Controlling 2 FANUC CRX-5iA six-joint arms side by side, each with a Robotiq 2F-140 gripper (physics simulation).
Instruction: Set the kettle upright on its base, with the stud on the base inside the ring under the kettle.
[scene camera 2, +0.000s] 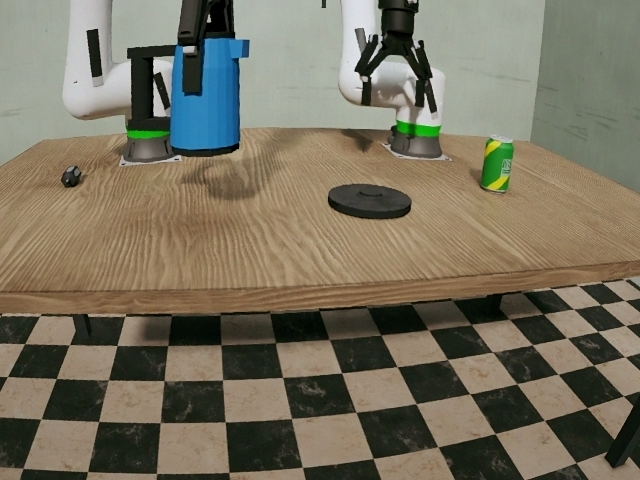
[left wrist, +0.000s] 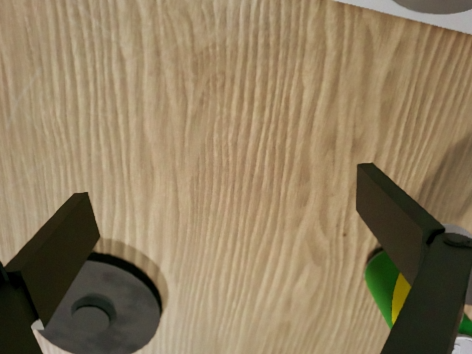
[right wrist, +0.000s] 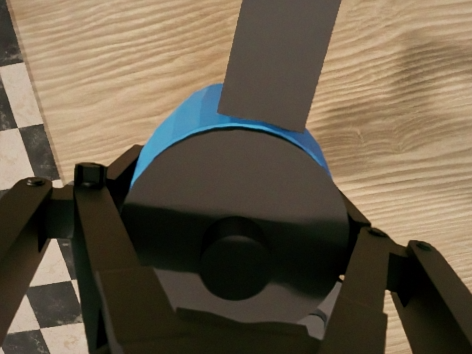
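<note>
The blue kettle (scene camera 2: 211, 116) (right wrist: 197, 110) hangs upright above the table, with its shadow on the wood below. Its black handle (scene camera 2: 141, 90) (right wrist: 280, 60) points to the picture's left in the scene view. My right gripper (scene camera 2: 207, 72) (right wrist: 230, 183) is shut on the kettle body near its top, one finger on each side; the far finger is hidden in the scene view. The ring under the kettle is hidden. The flat black base (scene camera 2: 390, 202) (left wrist: 132, 300) lies on the table right of the kettle, its stud (scene camera 2: 370, 191) (left wrist: 91, 319) facing up. My left gripper (scene camera 2: 393, 93) (left wrist: 224, 201) is open and empty, high behind the base.
A green and yellow can (scene camera 2: 497, 165) (left wrist: 382, 282) stands right of the base. A small dark object (scene camera 2: 71, 176) lies at the table's left. The two arms' mounts (scene camera 2: 148, 149) (scene camera 2: 418, 146) stand at the back of the wooden table (scene camera 2: 289, 248).
</note>
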